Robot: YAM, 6 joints.
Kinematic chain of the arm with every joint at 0, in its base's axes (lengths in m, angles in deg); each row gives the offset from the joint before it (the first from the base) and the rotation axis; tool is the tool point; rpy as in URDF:
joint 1: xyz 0 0 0.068 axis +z
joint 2: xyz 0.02 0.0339 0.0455 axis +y
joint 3: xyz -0.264 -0.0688 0 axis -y
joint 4: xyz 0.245 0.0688 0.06 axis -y
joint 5: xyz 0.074 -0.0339 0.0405 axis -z
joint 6: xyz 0.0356 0 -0.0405 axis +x
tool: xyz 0 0 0 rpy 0 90 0
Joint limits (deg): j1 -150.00..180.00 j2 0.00..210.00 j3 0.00..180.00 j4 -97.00..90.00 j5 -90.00..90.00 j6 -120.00..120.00
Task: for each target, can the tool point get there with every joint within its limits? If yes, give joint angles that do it. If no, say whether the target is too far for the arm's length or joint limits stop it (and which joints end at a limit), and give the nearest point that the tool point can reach.
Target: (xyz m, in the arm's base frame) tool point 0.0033 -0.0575 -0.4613
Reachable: no: joint limits stop it (at a limit: joint 2) | nearest point 0.0060 -0.1051 -0.3507 | short by 0.120 m
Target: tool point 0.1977 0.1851 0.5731
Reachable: yes | joints 38.82 94.81 140.84 -58.00 -34.75 -36.61
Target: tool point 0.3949 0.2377 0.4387
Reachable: yes | joints 35.03 114.49 113.09 21.60 64.10 -30.82
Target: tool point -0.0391 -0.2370 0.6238
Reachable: yes | joints 87.74 61.04 146.90 75.02 -56.68 39.87
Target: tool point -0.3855 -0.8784 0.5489
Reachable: no: too far | nearest point -0.2362 -0.5382 0.3767 | short by 0.409 m
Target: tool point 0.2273 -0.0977 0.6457
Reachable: yes | joints -21.42 121.32 163.92 74.59 12.81 -49.12
